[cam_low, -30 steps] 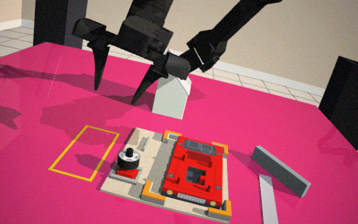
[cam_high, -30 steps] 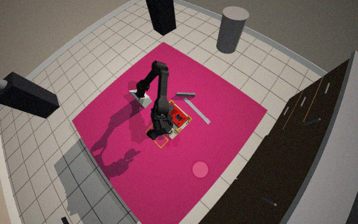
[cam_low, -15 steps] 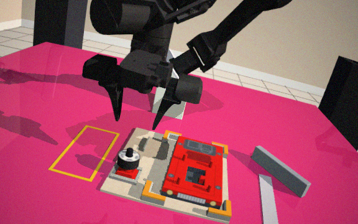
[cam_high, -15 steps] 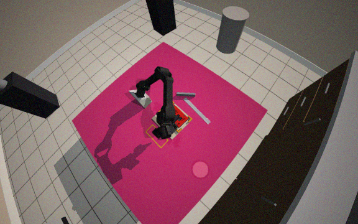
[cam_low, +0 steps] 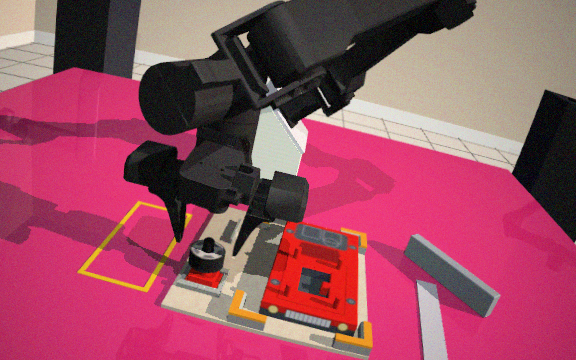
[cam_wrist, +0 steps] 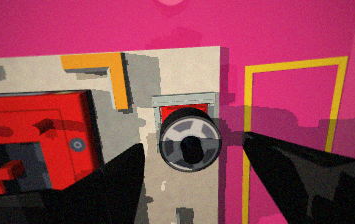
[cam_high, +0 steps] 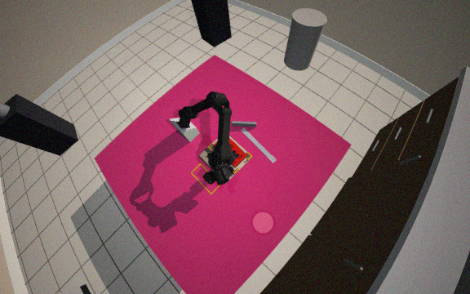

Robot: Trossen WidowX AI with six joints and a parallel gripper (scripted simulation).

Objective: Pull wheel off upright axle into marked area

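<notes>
Right now the wheel is 10 mm below my gripper tip.
</notes>
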